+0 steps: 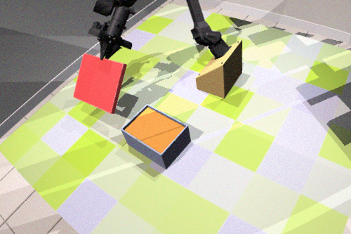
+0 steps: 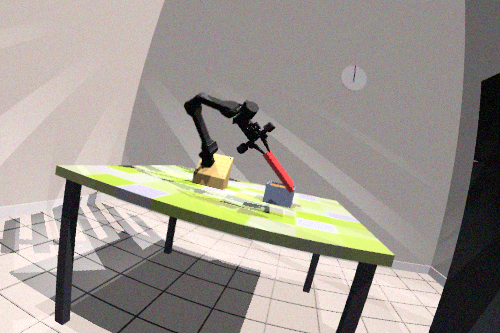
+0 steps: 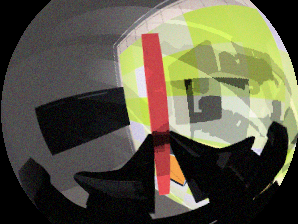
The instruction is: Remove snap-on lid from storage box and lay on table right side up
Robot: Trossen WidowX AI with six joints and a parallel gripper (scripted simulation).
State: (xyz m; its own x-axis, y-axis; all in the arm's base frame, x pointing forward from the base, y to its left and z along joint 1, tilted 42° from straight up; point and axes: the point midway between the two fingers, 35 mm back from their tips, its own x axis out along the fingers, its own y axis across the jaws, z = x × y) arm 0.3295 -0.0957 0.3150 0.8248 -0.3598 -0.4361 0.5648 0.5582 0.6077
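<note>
My gripper tip is 6 cm short of the flat red lid, 5 cm above it and 1 cm to the right of it. Also, from my gripper tip: box 28 cm to the left, 19 cm below, 6 cm ahead.
</note>
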